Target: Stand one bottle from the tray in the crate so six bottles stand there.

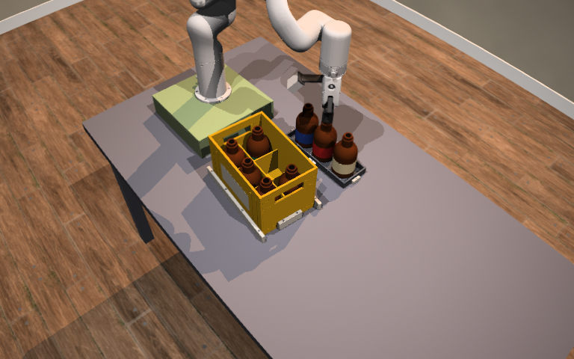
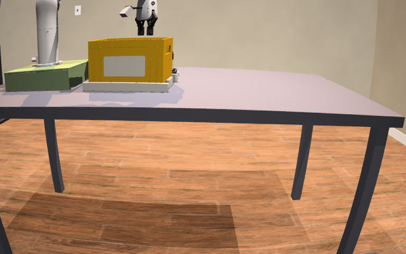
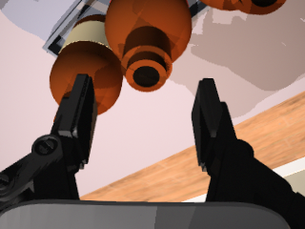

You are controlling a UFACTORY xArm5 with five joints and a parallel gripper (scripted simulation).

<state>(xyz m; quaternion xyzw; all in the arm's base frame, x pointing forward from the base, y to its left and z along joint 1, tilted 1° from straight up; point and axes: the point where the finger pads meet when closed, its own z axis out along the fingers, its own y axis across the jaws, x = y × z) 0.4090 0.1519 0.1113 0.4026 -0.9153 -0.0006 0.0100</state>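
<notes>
My gripper is now 180 mm above the dark tray. The rest, counted from my hand: yellow crate: 240 mm to the right, 110 mm below.
</notes>
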